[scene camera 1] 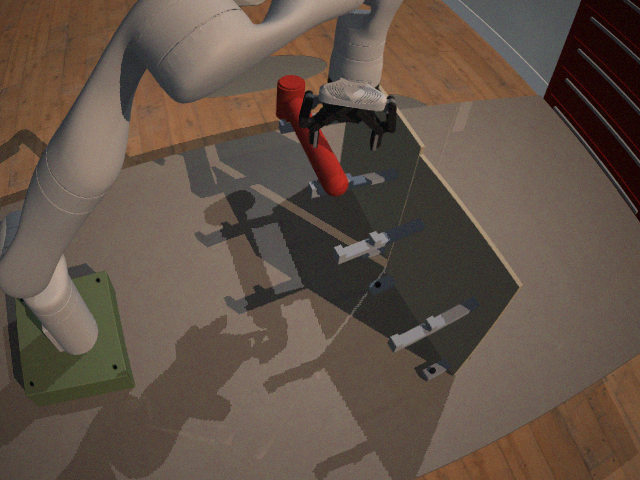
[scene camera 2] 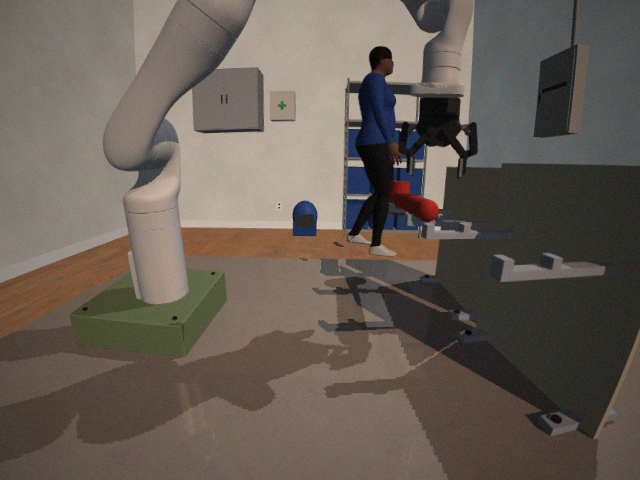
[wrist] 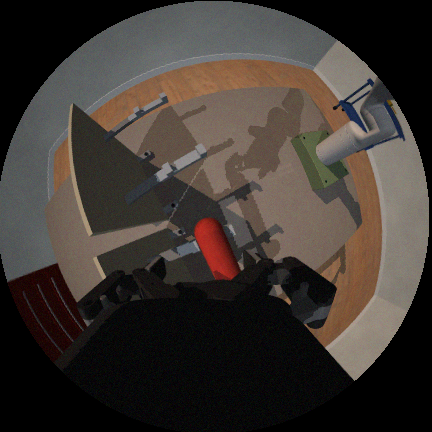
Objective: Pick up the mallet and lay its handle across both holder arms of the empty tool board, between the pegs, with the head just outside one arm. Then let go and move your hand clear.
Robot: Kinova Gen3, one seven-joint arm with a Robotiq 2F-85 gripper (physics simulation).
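Pixels of known places: gripper, between the fingertips: (scene camera 1: 343, 145) (scene camera 2: 434, 177) (wrist: 203, 262); arm's base, origin of its link: (scene camera 1: 76, 332) (scene camera 2: 165, 292) (wrist: 323, 154).
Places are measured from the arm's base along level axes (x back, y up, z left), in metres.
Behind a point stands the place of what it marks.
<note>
The red mallet (scene camera 1: 320, 154) @(z 0.089, x -0.510, y 0.180 m) (scene camera 2: 413, 205) @(z 0.065, x -0.496, y 0.167 m) (wrist: 215, 250) @(z 0.062, x -0.517, y 0.182 m) lies across the holder arms of the far tool board (scene camera 1: 385, 165) @(z 0.084, x -0.643, y 0.117 m), head (scene camera 1: 289, 95) @(z 0.249, x -0.513, y 0.190 m) at the far end. The empty tool board (scene camera 1: 454, 258) @(z -0.163, x -0.633, y 0.161 m) (scene camera 2: 542, 216) @(z -0.128, x -0.630, y 0.181 m) (wrist: 104, 177) @(z -0.114, x -0.628, y 0.187 m) leans beside it, nearer the camera, with two grey holder arms (scene camera 1: 361, 247) @(z -0.085, x -0.507, y 0.146 m) (scene camera 1: 429, 325) @(z -0.250, x -0.539, y 0.156 m) carrying nothing. My gripper (scene camera 1: 344, 139) @(z 0.056, x -0.532, y 0.225 m) (scene camera 2: 435, 168) @(z 0.056, x -0.532, y 0.225 m) is open and empty. It hangs a little above the mallet's handle near the head, fingers pointing down, and does not touch it.
The arm's green base (scene camera 1: 71, 341) @(z -0.050, x -0.001, y 0.059 m) (scene camera 2: 150, 314) @(z -0.079, x -0.012, y -0.006 m) stands at the left of the mat. A dark red drawer cabinet (scene camera 1: 599, 77) is at the far right. A person (scene camera 2: 377, 150) walks past a shelf rack (scene camera 2: 346, 154) behind the boards.
</note>
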